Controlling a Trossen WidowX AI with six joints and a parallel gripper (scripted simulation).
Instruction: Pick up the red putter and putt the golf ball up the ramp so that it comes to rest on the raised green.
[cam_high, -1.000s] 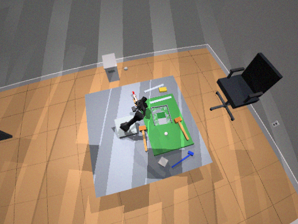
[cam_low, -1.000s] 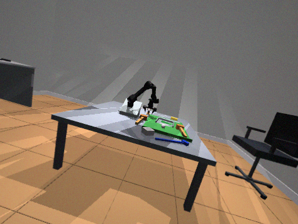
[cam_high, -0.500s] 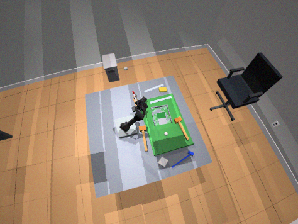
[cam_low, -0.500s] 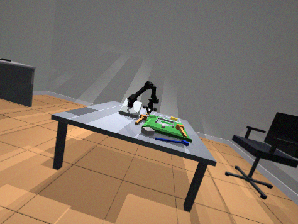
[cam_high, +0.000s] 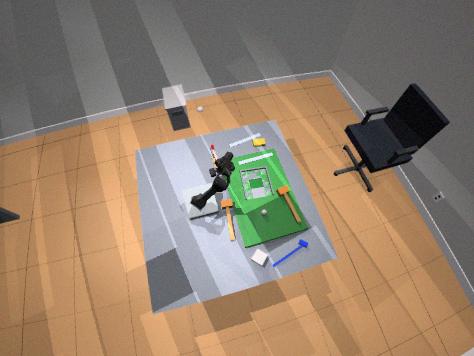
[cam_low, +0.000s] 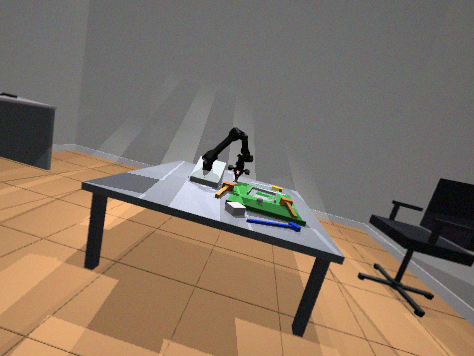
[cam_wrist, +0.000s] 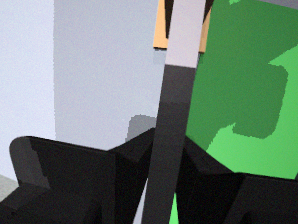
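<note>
Now: the red putter 10 mm behind my gripper tip, 110 mm to the left of it and 20 mm above it. From my gripper tip the other things lie so: yellow block: 390 mm ahead, 220 mm to the left, 40 mm below; then green mat: 250 mm ahead, 230 mm to the right, 50 mm below; then white golf ball: 210 mm ahead, 390 mm to the right, 30 mm below.
</note>
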